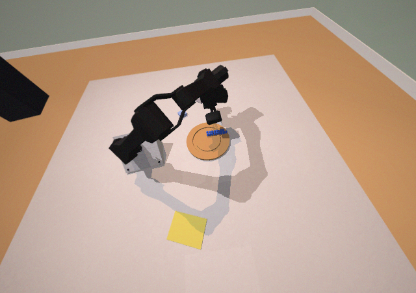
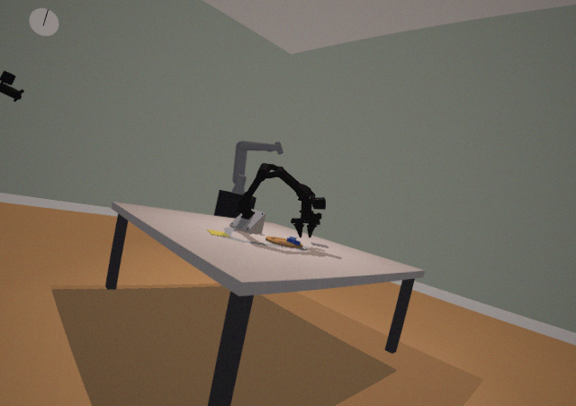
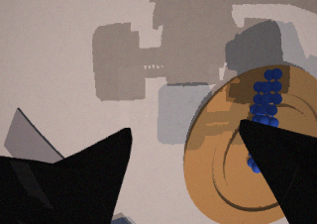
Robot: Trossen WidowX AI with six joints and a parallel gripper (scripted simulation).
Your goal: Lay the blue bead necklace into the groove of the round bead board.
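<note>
The round bead board is 60 mm behind my gripper tip, 90 mm to the right of it and 40 mm below it. Round my gripper tip: yellow square patch (220 mm behind, 420 mm to the right, 50 mm below); flat grey tile (20 mm behind, 210 mm to the left, 50 mm below); light blue cube (150 mm behind, 100 mm to the left, 40 mm below).
</note>
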